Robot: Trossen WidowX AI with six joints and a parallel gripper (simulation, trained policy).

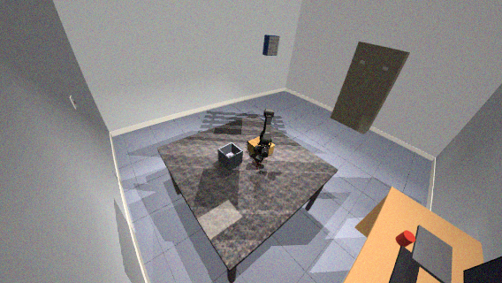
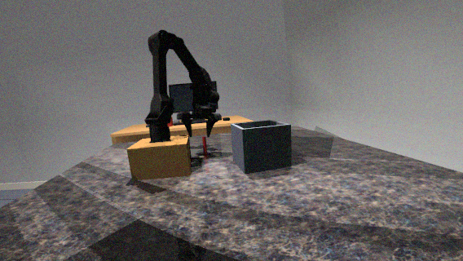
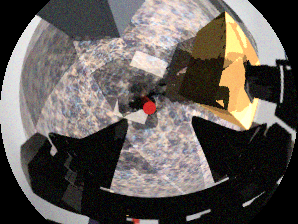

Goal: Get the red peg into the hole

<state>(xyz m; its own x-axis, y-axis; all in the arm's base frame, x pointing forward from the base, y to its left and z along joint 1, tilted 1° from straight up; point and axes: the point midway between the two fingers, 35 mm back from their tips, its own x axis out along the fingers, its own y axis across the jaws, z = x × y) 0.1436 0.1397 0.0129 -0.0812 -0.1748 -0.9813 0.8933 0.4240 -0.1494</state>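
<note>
Right now the red peg is 40 mm below my gripper tip, 20 mm ahead of it and 10 mm to the right of it. Round my gripper tip: plate 200 mm ahead, 190 mm to the right, 30 mm below.
</note>
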